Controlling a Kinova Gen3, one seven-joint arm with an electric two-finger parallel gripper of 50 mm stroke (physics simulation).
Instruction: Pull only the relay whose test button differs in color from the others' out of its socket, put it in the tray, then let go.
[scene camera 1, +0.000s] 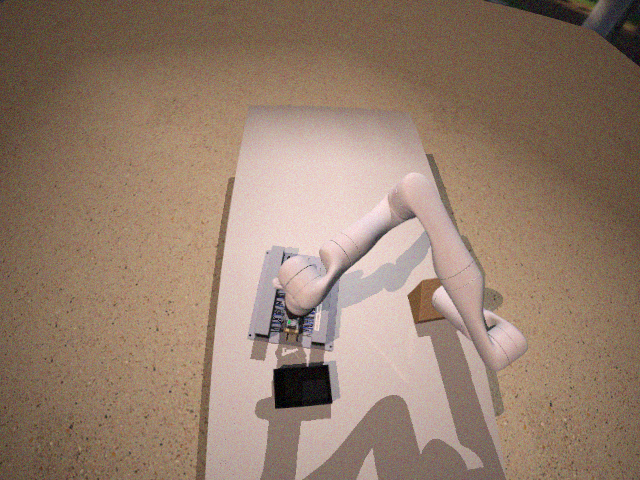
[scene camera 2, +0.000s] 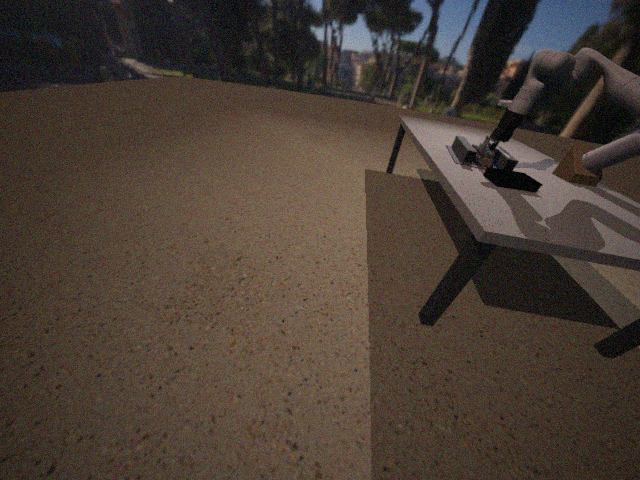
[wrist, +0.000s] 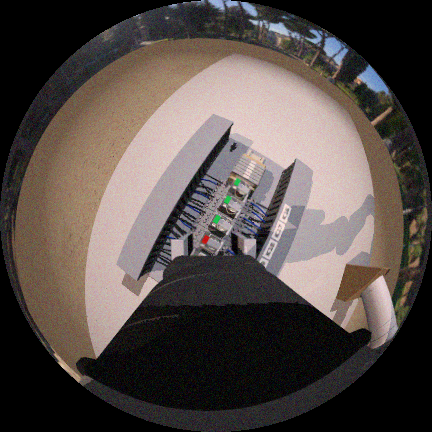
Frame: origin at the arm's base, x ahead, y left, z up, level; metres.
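Where they show: gripper, fingertip midpoint: (scene camera 2: 485, 150) (wrist: 211, 241); arm's base at its link origin: (scene camera 1: 444, 297) (scene camera 2: 590, 162) (wrist: 371, 285).
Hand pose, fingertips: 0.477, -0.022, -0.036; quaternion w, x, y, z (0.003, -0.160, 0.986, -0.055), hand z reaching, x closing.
Things, the pixels of their top centre, and the offset from my fingertips, as dx, dy, dz. "pt": a spot on its surface instead.
- relay with the red test button, top centre: (wrist: 210, 242) +0.001, +0.001, +0.014
- green-button relay at its top centre: (scene camera 1: 291, 322) +0.012, +0.057, +0.014
- black tray at its top centre: (scene camera 1: 302, 386) (scene camera 2: 513, 175) -0.010, +0.243, -0.021
- beige end piece at a spot on its surface: (wrist: 248, 169) pt -0.022, -0.121, -0.009
The relay with the red test button (wrist: 213, 243) sits in the socket row in the wrist view; its lower part is hidden by the gripper. Relays with green buttons (wrist: 240, 189) (wrist: 232, 205) (wrist: 220, 225) stand in line above it. In scene camera 1 a green-button relay (scene camera 1: 293, 323) shows at the near end. My gripper (wrist: 211, 241) (scene camera 2: 491, 144) is open, its fingertips on either side of the red-button relay in the wrist view, not gripping it. Finger height is unclear. The arm hides the gripper in scene camera 1. The black tray (scene camera 1: 302, 392) (scene camera 2: 511, 180) looks empty in scene camera 1.
Grey wire ducts (wrist: 175, 195) (wrist: 295, 220) flank the relay row, with blue and black wires beside the sockets. A beige end piece (wrist: 248, 169) stands at the row's far end. A brown block (scene camera 1: 426, 302) (scene camera 2: 573, 167) (wrist: 359, 281) stands beside the arm's base.
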